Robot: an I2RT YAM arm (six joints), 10 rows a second.
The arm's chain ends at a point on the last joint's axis. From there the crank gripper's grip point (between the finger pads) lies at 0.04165 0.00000 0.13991 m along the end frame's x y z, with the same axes.
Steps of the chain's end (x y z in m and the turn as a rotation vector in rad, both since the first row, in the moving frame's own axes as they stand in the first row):
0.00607, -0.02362, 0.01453, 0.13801, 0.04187, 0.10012
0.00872, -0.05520, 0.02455, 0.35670, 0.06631, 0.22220
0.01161, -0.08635, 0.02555, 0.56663, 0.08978, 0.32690
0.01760, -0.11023, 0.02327, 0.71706, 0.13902, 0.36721
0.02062, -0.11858, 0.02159, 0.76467, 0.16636, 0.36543
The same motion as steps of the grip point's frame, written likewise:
0.01262, -0.03827, 0.01163, 0.13801, 0.04187, 0.10012
0.02208, -0.09314, 0.01443, 0.35670, 0.06631, 0.22220
0.03346, -0.14434, 0.00360, 0.56663, 0.08978, 0.32690
0.04934, -0.18076, -0.01200, 0.71706, 0.13902, 0.36721
0.05632, -0.19287, -0.01929, 0.76467, 0.16636, 0.36543

